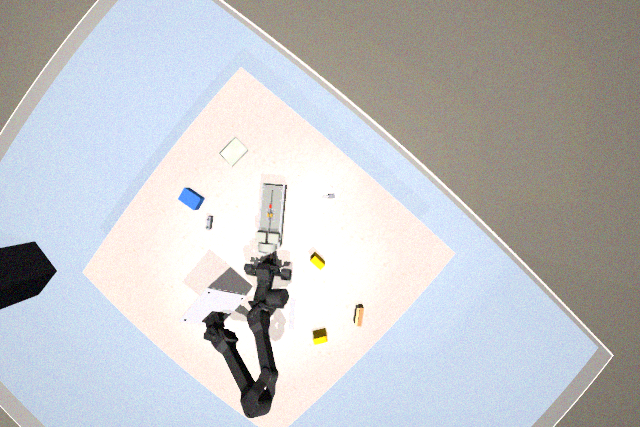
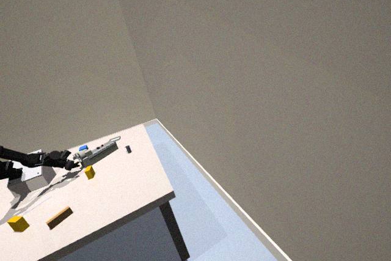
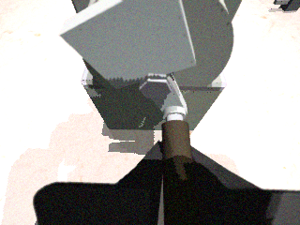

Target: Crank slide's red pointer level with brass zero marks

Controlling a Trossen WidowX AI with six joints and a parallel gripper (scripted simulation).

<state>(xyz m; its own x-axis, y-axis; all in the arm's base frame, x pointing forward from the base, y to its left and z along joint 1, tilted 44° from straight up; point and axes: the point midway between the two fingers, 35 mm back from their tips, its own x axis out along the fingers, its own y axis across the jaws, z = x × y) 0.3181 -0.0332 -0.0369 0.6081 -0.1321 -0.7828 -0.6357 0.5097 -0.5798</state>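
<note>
Right now my gripper tip is 20 mm below the dark brown crank handle, 10 mm to the left of it and 10 mm past it. The rest, counted from my gripper tip: blue block: 420 mm to the left, 110 mm behind, 20 mm below; crank: 40 mm above; red pointer: 140 mm to the left, 140 mm ahead, 40 mm above.
</note>
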